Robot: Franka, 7 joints.
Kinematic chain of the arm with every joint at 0, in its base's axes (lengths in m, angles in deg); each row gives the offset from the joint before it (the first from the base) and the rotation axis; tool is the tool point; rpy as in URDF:
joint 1: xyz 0 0 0.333 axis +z
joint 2: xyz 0 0 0 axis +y
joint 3: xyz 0 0 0.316 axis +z
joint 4: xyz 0.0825 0 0 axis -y
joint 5: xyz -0.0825 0 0.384 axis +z
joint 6: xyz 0 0 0 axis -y
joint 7: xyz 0.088 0 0 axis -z
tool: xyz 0 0 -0.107 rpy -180 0 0
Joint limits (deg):
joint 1: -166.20..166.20
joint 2: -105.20..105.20
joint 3: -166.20..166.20
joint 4: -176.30..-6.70
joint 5: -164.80..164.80
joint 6: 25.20..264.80
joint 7: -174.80..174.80
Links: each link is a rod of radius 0.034 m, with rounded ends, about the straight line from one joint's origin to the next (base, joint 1, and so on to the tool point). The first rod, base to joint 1, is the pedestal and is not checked.
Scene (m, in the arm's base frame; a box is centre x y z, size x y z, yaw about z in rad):
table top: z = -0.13
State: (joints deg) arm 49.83 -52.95 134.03 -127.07 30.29 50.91 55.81
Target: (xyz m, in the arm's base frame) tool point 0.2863 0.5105 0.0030
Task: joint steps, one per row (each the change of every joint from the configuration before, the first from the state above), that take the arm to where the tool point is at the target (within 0.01 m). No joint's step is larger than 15 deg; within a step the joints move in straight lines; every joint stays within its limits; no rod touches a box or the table.
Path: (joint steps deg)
1: -13.56 -5.91 -2.57 4.78 0.64 6.61 0.00
2: -13.55 -5.91 -2.57 4.78 0.64 6.61 0.00
3: -13.56 -5.91 -2.57 4.77 0.65 6.60 0.00
4: -13.56 -5.91 -2.57 4.78 0.64 6.61 0.00
5: -13.56 -5.91 -2.58 4.78 0.64 6.61 0.00
6: -13.55 -5.91 -2.57 4.78 0.64 6.61 0.00
7: -13.56 -5.90 -2.57 4.78 0.65 6.61 0.00
8: -13.56 -5.91 -2.57 4.77 0.64 6.60 0.00

